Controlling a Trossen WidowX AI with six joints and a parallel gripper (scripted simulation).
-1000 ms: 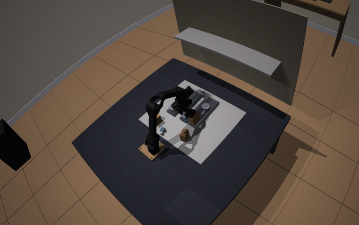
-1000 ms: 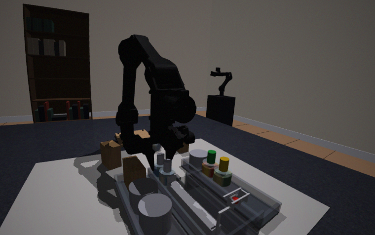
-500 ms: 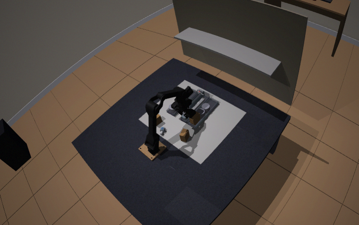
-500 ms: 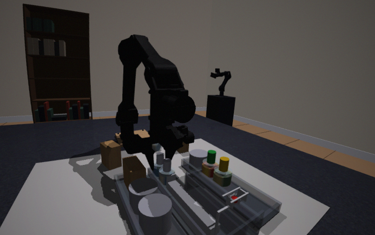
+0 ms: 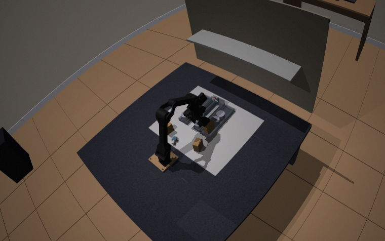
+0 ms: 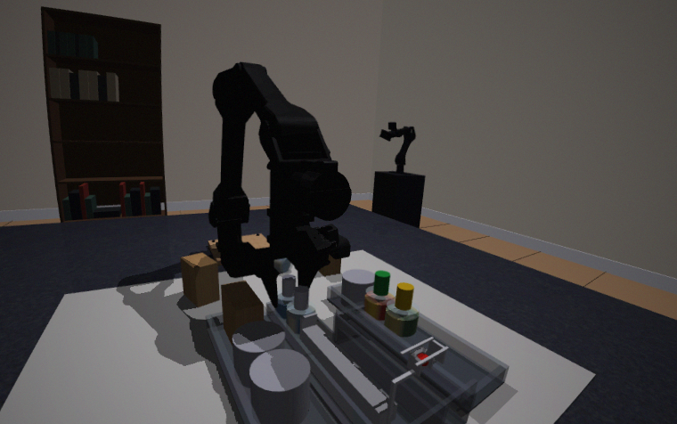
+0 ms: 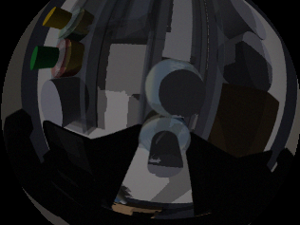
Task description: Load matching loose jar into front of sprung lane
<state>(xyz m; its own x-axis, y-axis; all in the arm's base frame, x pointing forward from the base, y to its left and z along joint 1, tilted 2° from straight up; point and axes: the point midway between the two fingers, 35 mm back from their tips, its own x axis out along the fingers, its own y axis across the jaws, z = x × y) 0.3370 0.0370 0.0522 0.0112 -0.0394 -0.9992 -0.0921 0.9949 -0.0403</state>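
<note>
The brown box is 8 cm to the right of my gripper tip, 3 cm ahead of it and 1 cm above it. The rest, counted from my gripper tip: small jar: 19 cm behind, 4 cm to the left, 1 cm below; red mark: 22 cm ahead, 6 cm to the left, 4 cm above.
</note>
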